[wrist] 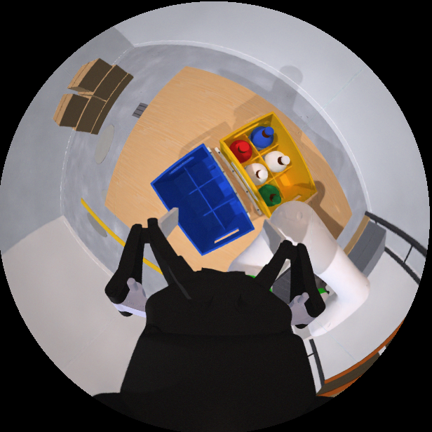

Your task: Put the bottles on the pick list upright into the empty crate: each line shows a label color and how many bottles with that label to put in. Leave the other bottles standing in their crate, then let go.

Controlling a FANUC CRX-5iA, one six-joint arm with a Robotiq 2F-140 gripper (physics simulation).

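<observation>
The blue crate lies below the wrist, and its visible compartments are empty. The yellow crate stands beside it on the right. It holds a red bottle, a blue bottle, two white bottles and a green bottle, all upright; one compartment, beside the green bottle, is empty. My gripper is wide open and empty, its left finger by the blue crate's left edge and its right finger just beyond the crate's near right corner. The pick list cannot be read in this view.
A thin pale strip with dark dots runs between the crates. Both crates stand on the wooden table. A white arm segment is close to the yellow crate's near end. Brown boxes stand on the floor at the upper left.
</observation>
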